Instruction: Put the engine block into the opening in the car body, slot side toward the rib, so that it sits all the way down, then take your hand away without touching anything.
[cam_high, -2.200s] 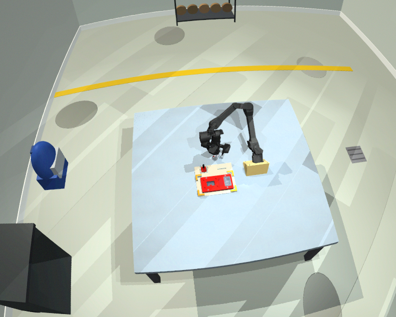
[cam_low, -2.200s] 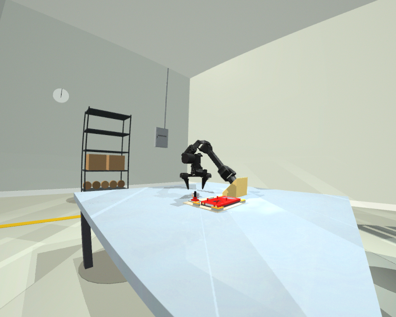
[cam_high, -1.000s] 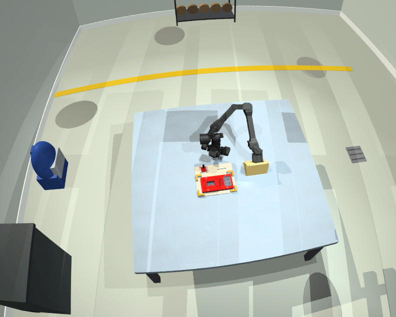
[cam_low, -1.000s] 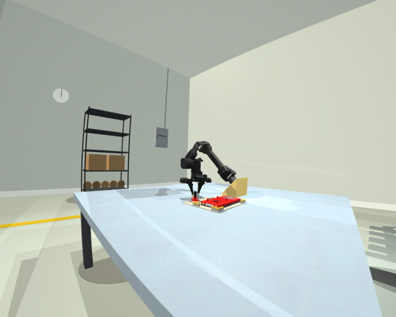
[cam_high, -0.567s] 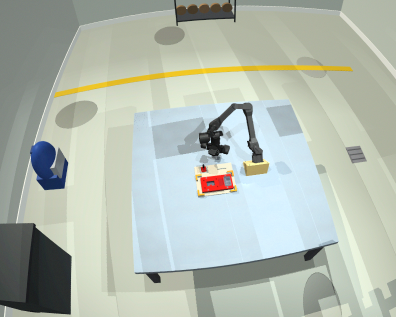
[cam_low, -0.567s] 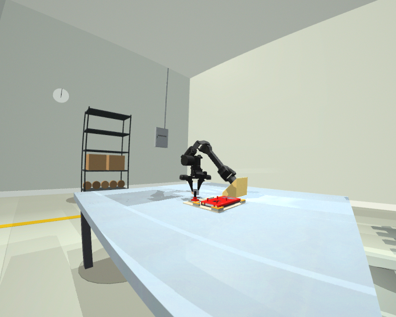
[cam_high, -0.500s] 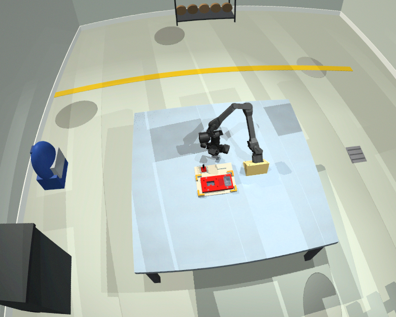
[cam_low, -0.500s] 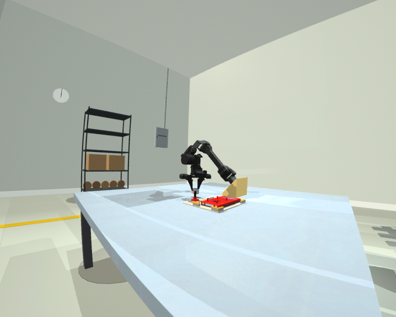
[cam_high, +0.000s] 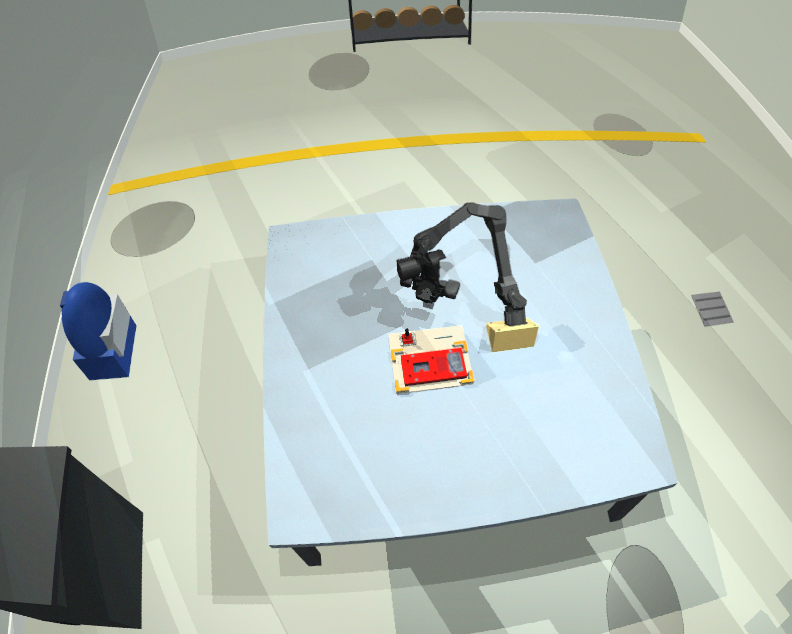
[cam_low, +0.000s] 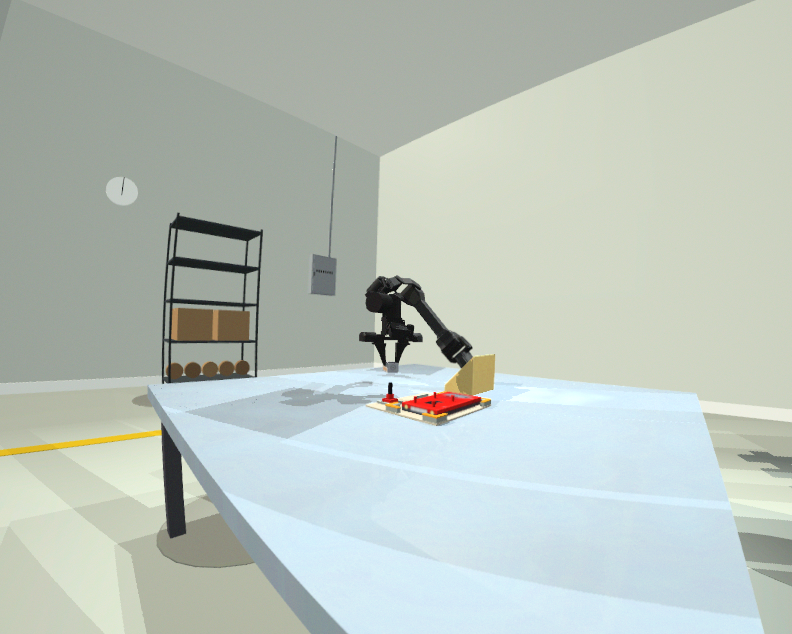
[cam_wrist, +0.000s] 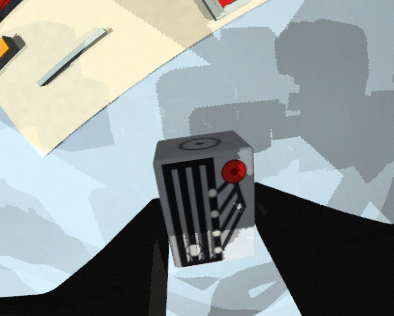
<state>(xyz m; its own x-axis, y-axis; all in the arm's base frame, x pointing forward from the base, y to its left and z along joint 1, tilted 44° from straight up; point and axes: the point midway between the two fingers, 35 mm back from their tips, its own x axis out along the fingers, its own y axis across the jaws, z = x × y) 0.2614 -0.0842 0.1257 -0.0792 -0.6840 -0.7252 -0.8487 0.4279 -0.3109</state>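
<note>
The beige fixture plate is 5 cm ahead of my gripper tip, 18 cm to the left of it and 8 cm below it. Also, from my gripper tip: grey engine block 1 cm below.
</note>
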